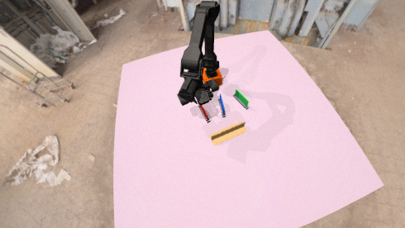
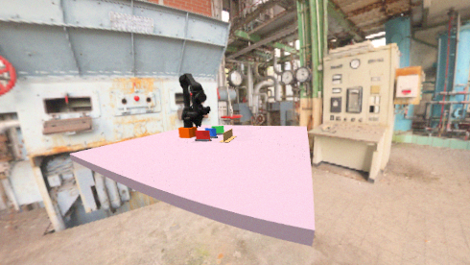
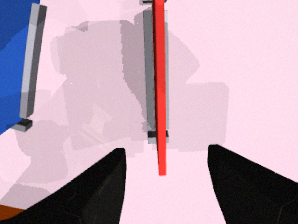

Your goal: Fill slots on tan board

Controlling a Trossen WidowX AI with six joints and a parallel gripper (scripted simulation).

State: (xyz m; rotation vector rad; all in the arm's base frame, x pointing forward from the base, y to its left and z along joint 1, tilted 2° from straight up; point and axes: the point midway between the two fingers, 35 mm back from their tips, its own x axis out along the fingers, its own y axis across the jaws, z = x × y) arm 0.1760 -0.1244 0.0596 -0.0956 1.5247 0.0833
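Now: the red board 20 mm ahead of my gripper tip and 70 mm below it. From my gripper tip the other things lie so: blue board 30 mm ahead, 110 mm to the left, 70 mm below; then tan board 170 mm ahead, 80 mm to the left, 70 mm below; then green board 30 mm ahead, 220 mm to the left, 70 mm below.
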